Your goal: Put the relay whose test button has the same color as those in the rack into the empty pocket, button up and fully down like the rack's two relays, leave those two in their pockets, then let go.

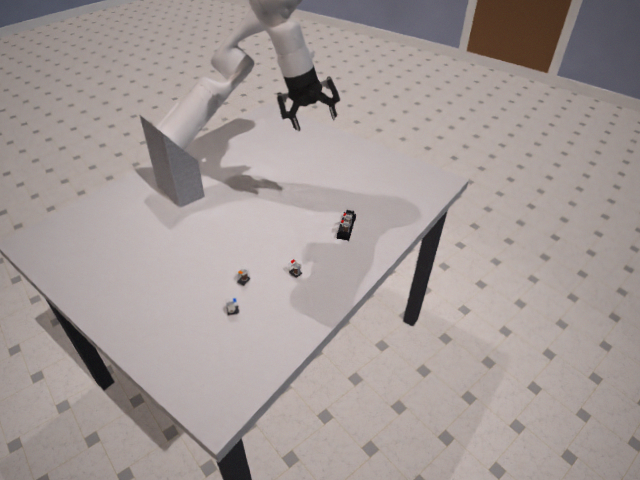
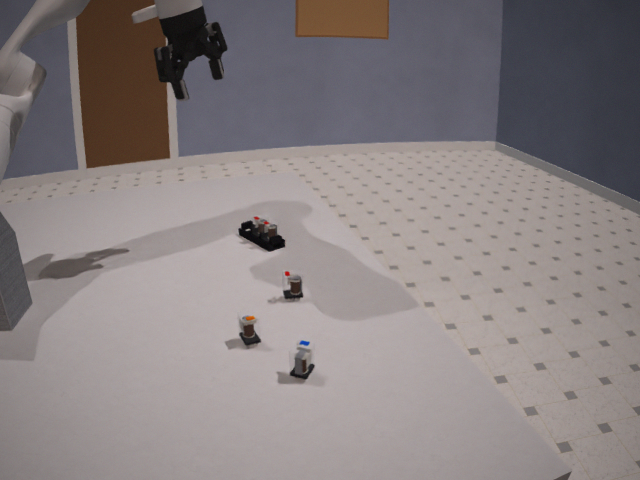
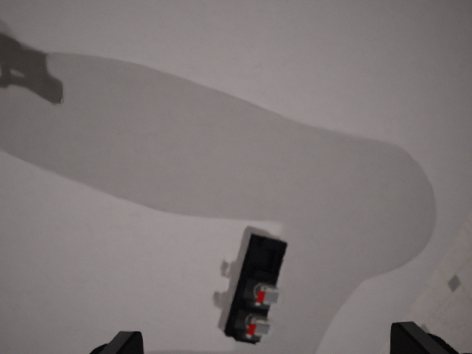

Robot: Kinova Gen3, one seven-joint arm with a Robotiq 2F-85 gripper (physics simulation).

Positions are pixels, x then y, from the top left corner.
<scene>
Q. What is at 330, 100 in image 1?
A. The gripper.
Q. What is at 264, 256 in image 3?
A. A black rack.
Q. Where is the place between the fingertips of the gripper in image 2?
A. At 202, 89
</scene>
